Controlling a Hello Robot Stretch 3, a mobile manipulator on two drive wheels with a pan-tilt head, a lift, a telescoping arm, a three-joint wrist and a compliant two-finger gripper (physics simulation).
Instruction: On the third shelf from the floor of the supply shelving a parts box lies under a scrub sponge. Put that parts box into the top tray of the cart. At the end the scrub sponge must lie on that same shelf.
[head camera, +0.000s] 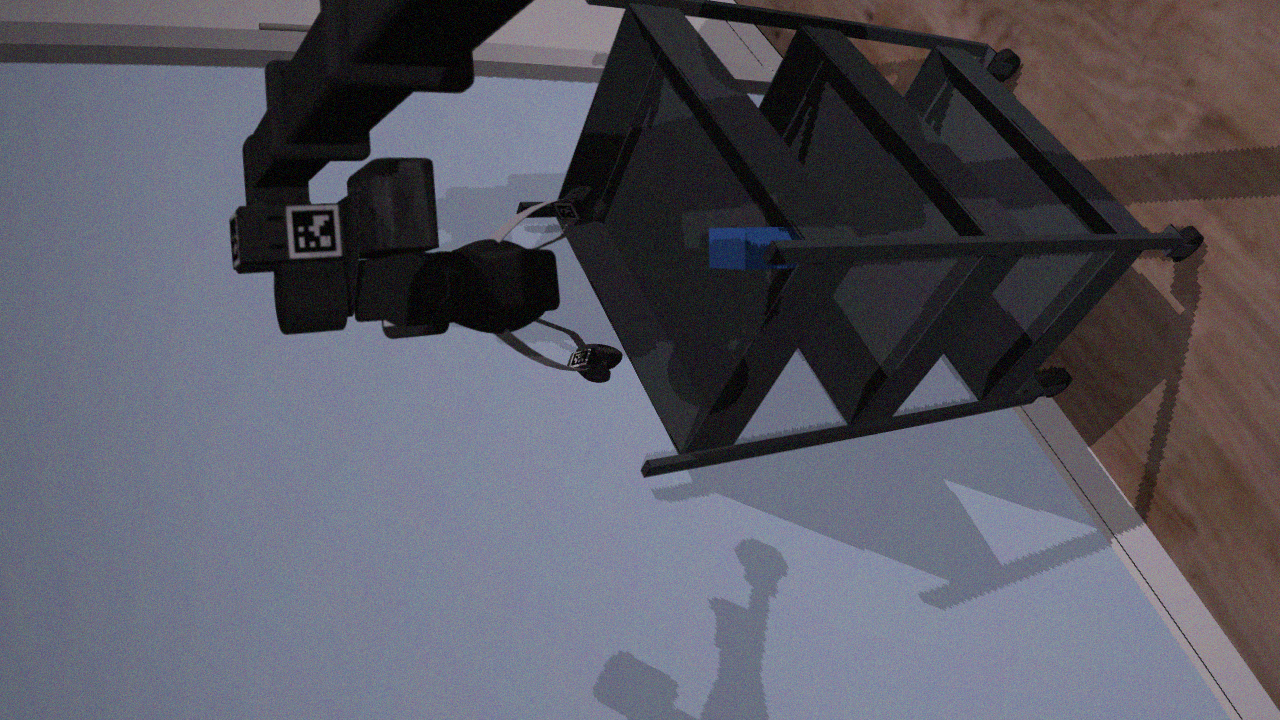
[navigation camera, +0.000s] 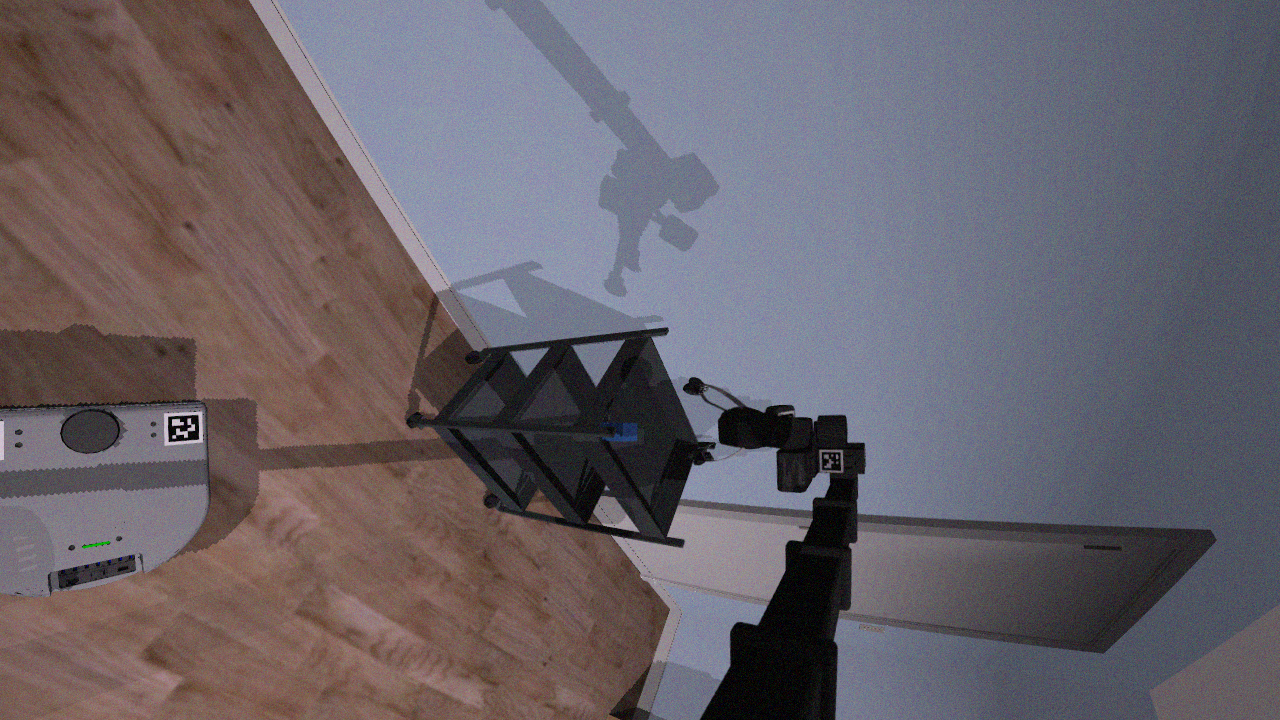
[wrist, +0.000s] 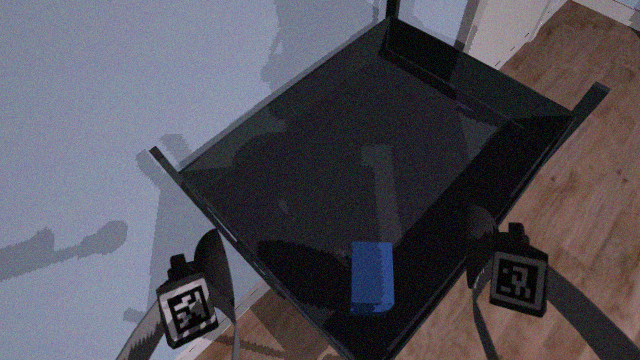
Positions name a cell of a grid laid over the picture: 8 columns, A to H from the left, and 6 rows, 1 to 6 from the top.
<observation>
In view: the gripper (head camera: D3) and a dark three-tray cart (head camera: F2).
The gripper is seen too in the navigation camera view (navigation camera: E4) and in the wrist view (wrist: E5). The dark three-tray cart also shows in the navigation camera view (navigation camera: D4) and in the wrist view (wrist: E3).
</observation>
